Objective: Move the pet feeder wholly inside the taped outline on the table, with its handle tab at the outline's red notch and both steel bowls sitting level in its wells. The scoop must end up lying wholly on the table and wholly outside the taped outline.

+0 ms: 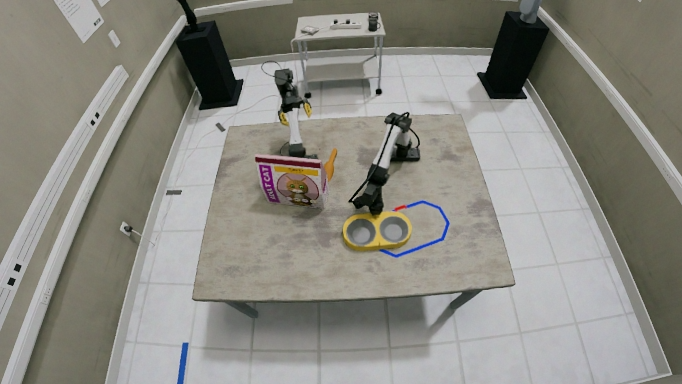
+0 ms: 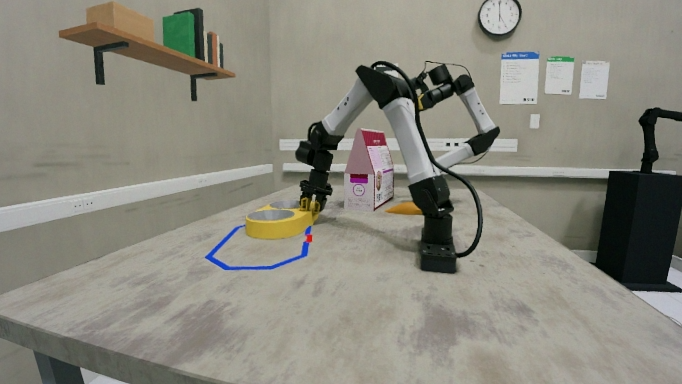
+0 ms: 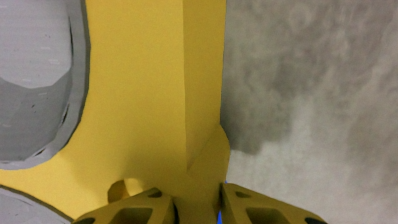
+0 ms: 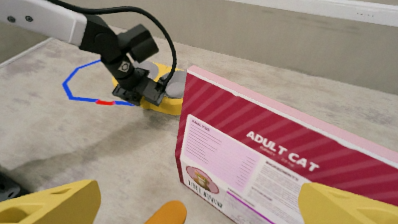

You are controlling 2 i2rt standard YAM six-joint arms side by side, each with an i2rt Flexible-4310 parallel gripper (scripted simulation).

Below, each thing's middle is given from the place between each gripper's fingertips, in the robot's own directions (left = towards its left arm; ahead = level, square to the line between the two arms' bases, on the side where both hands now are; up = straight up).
Now: the yellow pet feeder (image 2: 301,220) 80 mm ahead of my left hand (image 2: 309,215) and 30 mm below it. The rest, counted from my left hand: cat food box (image 2: 369,175) 380 mm to the right, 150 mm behind, 110 mm above.
My right hand is 240 mm above the cat food box, 150 mm short of it and 60 mm to the left of it. Round my right hand: yellow pet feeder 380 mm below, 380 mm ahead, 320 mm to the left.
